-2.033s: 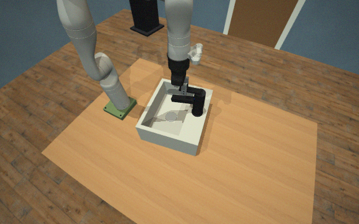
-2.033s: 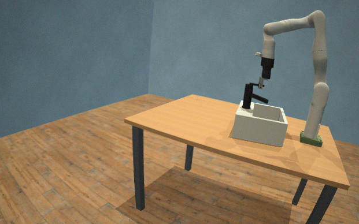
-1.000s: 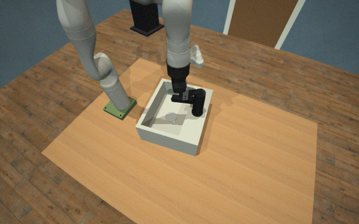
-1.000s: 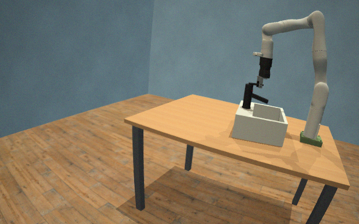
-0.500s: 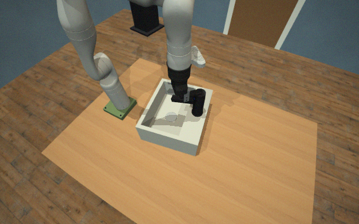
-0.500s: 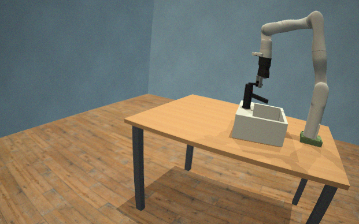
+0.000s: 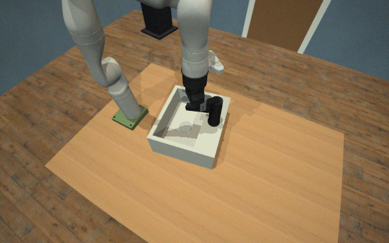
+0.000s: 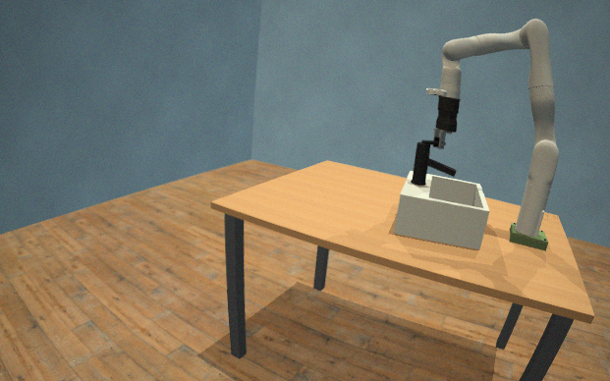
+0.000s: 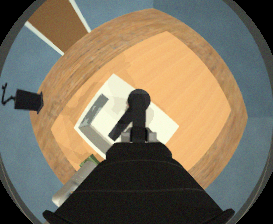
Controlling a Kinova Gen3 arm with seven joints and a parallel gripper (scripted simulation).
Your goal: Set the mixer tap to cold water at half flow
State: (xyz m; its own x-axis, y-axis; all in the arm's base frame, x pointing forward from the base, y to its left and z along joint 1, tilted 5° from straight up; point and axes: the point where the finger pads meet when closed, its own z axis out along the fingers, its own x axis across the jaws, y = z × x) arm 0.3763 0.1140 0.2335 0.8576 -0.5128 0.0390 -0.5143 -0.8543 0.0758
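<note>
Now: the lever 10 mm ahead of my hand and 20 mm to the left of it. Round my hand: black mixer tap 20 mm ahead, 40 mm to the left, 40 mm below; then white basin 80 mm behind, 20 mm to the left, 240 mm below.
</note>
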